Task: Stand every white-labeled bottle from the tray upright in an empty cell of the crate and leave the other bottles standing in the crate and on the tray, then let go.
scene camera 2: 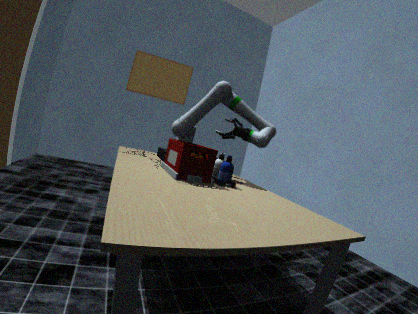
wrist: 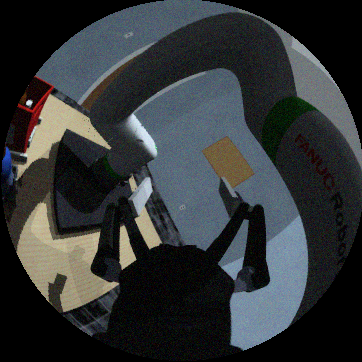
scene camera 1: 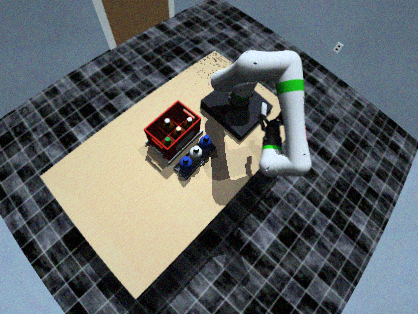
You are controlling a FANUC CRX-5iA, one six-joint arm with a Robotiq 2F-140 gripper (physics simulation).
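Frame: origin at the arm's base, x right, y ahead, z up, level; centimetres.
Seen in the pictures: gripper, fingertip midpoint: [scene camera 2: 220,125] [wrist: 184,183] [scene camera 1: 274,99]; arm's base, origin of the base link: [wrist: 106,172] [scene camera 1: 239,97].
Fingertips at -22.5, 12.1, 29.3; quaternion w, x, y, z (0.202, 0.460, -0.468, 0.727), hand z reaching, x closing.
Pixels of each thing's top centre, then the offset from my fingertips to it, as dx, dy, dz. "spot": a spot on its surface instead. Level surfaces: height alone.
- red crate, middle of its top: [scene camera 2: 191,143] [scene camera 1: 172,123] +38.4, +37.3, -18.0
- low dark tray, surface spot: [scene camera 1: 186,177] spot: +15.6, +53.6, -33.1
- white bottle, middle of its top: [scene camera 1: 196,147] [scene camera 2: 222,153] +19.3, +40.3, -19.5
- table, its level: dz -35.5
The red crate [scene camera 1: 185,139] [scene camera 2: 200,162] stands upright on the table. Several bottles stand in it, with white [scene camera 1: 167,121], tan and green [scene camera 1: 168,140] caps showing. Its dark cells are hard to tell apart. Beside the crate, the low dark tray [scene camera 1: 186,177] bears a white bottle [scene camera 1: 195,152] [scene camera 2: 217,166], upright between two blue bottles [scene camera 1: 185,163] [scene camera 1: 206,142]. A blue bottle also shows in scene camera 2 [scene camera 2: 226,170] and partly at the wrist view's left edge [wrist: 6,166]. My gripper [scene camera 2: 222,126] [wrist: 184,183] is open and empty, raised well away from crate and tray.
The robot's dark base plate [scene camera 1: 245,125] [wrist: 62,220] lies on the table [scene camera 1: 110,210] [scene camera 2: 215,220], close to the crate and tray. The arm [scene camera 1: 295,120] [scene camera 2: 202,110] arches above the base, with its wrist out over the table's edge.
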